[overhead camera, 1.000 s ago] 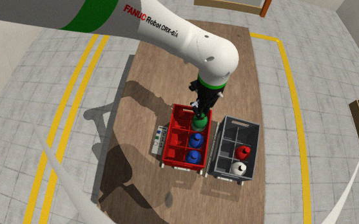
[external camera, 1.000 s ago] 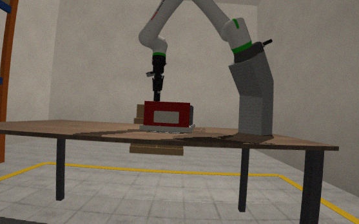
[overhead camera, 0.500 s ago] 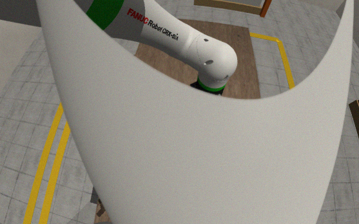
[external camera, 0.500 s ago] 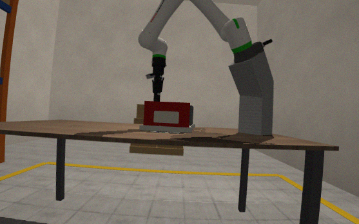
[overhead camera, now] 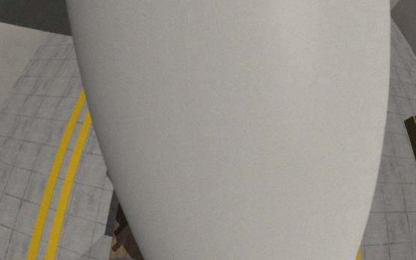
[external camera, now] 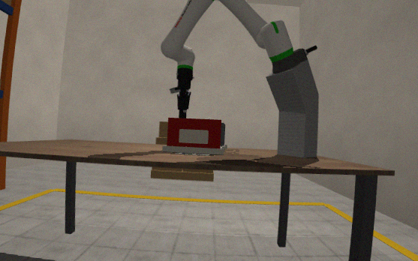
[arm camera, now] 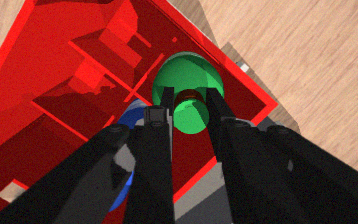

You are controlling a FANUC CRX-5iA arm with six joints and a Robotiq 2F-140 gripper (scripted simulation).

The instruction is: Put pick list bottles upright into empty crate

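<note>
My hand is 260 mm to the left of the white-label bottle, 150 mm past it and 110 mm above it. Also, from my hand: red crate: 110 mm below, 100 mm behind, 20 mm to the left; then green-label bottle: 80 mm below; then blue-label bottle: 110 mm below, 90 mm behind, 20 mm to the right.
</note>
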